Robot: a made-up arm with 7 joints.
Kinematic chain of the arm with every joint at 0, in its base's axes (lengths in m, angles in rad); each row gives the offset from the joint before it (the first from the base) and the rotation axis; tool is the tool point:
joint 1: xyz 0 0 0 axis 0 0.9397 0.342
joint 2: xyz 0 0 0 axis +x
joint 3: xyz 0 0 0 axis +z
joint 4: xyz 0.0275 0 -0.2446 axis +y
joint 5: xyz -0.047 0 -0.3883 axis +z
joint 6: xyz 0 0 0 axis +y
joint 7: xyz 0 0 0 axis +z
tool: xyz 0 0 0
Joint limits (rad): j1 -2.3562..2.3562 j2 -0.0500..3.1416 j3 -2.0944..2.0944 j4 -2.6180..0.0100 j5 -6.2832..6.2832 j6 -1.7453..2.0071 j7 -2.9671..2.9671
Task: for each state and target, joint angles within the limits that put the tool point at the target. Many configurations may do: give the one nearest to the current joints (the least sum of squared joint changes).
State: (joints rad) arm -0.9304 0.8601 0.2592 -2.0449 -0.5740 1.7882 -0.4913
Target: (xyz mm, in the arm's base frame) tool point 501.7 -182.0 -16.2
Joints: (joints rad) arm -0.8331 0.2968 -0.4028 -1.4227 -0.5740 1.7882 -0.4913
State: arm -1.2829 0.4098 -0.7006 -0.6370 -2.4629 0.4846 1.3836
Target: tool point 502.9 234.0 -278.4
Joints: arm -0.6798 0.8443 -0.7577 -0.7032 -2.4629 0.4846 1.3836
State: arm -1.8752 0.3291 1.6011 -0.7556 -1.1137 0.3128 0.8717
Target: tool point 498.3 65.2 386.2
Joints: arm -2.1600 0.4155 1.5299 -0.4470 -1.1137 0.3128 0.8717
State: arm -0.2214 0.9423 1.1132 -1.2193 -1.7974 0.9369 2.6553
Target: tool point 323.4 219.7 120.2
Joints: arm -0.0788 0.8529 0.6002 -2.0459 -1.7974 0.9369 2.6553
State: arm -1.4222 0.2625 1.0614 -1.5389 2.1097 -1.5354 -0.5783
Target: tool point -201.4 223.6 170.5
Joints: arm -1.7268 1.0064 1.2345 -2.3129 2.1097 -1.5354 -0.5783
